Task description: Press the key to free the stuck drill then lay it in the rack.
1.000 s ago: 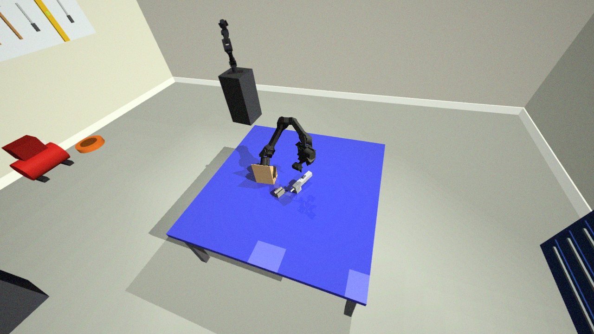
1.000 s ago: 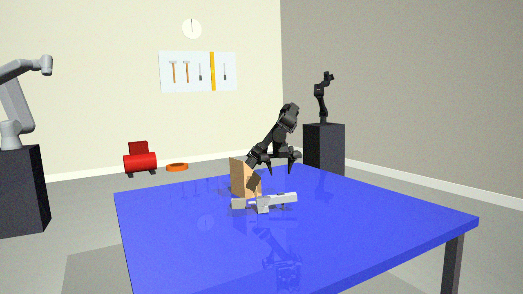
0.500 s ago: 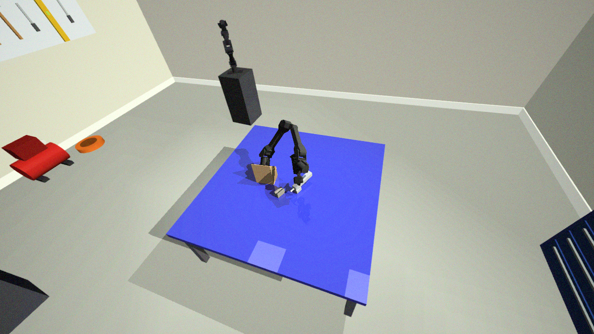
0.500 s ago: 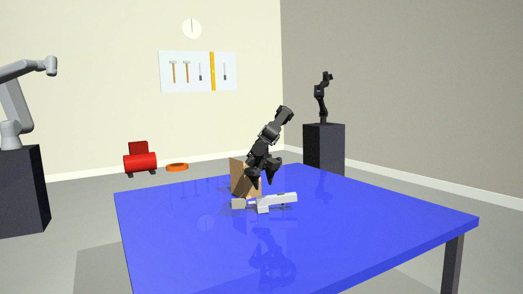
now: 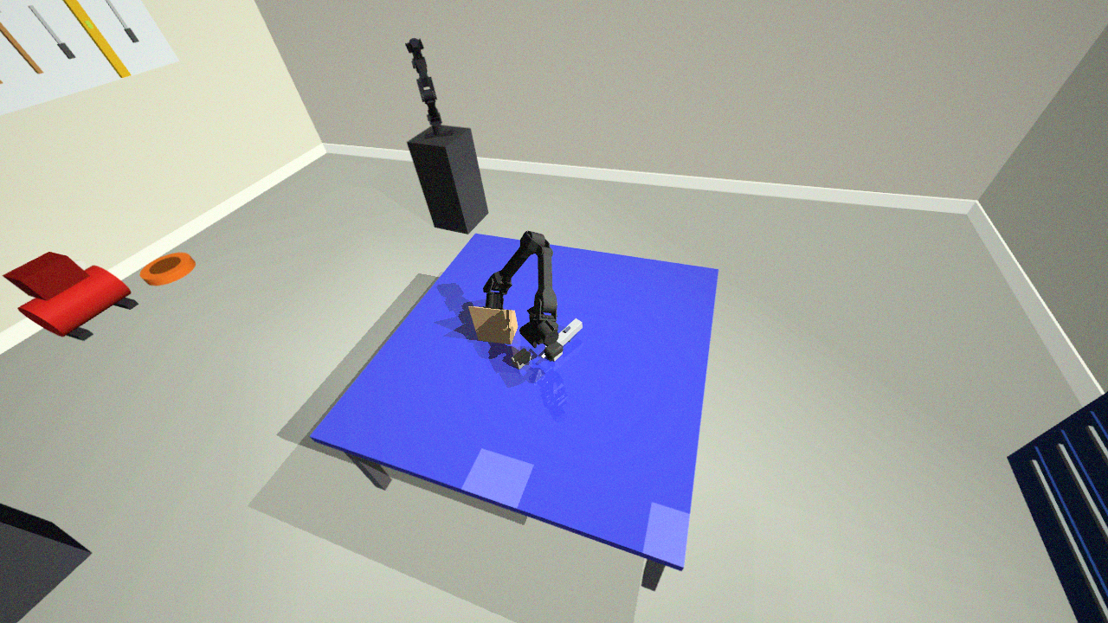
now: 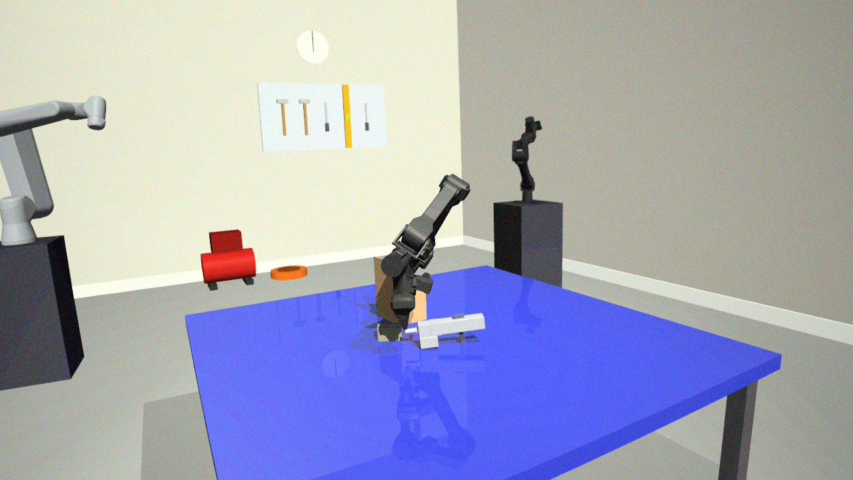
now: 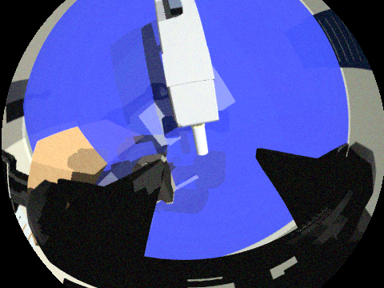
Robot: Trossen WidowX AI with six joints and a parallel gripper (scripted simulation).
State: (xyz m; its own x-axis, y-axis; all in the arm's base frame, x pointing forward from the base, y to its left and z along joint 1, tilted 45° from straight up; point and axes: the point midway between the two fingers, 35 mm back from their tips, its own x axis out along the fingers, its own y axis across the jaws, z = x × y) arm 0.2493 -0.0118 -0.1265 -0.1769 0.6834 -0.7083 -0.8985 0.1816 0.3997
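Right now the drill is 10 mm ahead of my gripper tip, 60 mm to the left of it and 20 mm below it. From my gripper tip the other things lie so: small dark key (40 mm ahead, 140 mm to the left, 20 mm below); then grey housing (30 mm ahead, 120 mm to the left, 20 mm below).
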